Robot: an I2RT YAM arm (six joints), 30 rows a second.
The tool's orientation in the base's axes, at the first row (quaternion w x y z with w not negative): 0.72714 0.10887 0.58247 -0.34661
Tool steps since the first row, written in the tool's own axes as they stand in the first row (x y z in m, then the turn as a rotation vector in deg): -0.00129 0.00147 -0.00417 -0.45 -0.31 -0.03; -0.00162 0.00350 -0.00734 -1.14 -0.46 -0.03; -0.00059 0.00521 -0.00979 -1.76 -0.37 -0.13; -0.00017 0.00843 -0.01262 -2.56 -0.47 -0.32
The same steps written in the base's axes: -0.00239 0.00391 -0.00041 -0.26 -0.04 0.48; -0.00359 0.00731 -0.00155 -0.41 0.11 1.16; -0.00431 0.00956 -0.00365 -0.48 0.46 1.68; -0.00443 0.01336 -0.00567 -0.75 0.80 2.38
